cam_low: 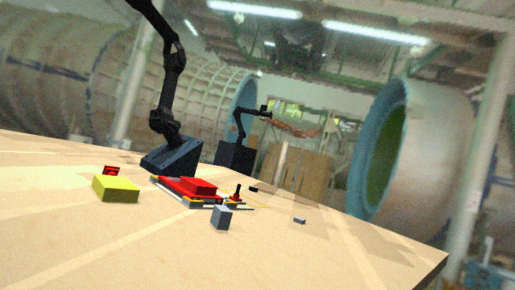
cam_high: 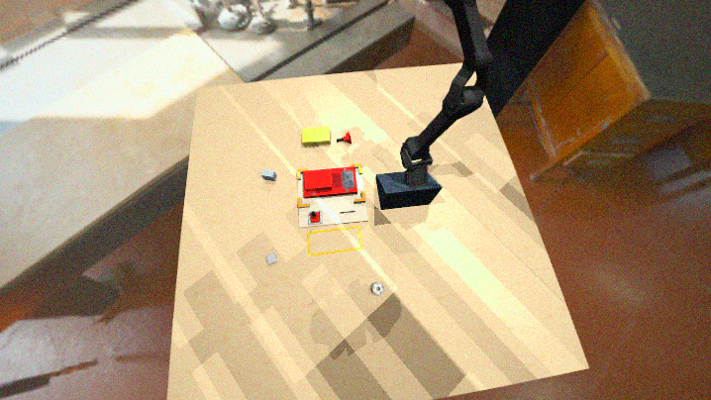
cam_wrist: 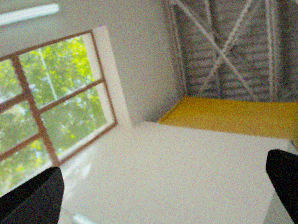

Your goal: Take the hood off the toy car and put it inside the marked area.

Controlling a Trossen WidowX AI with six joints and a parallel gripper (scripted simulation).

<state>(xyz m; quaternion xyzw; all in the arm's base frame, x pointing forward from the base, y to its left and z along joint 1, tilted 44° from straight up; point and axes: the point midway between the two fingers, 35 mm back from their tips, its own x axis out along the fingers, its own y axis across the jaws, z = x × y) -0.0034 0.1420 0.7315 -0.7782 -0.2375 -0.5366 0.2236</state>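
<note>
My gripper tip is 310 mm short of the red hood panel, 350 mm to the right of it and 730 mm above it. The rest, counted from my gripper tip: yellow block (310 mm ahead, 140 mm to the left, 750 mm below); then grey piece (480 mm ahead, 620 mm to the left, 760 mm below).
</note>
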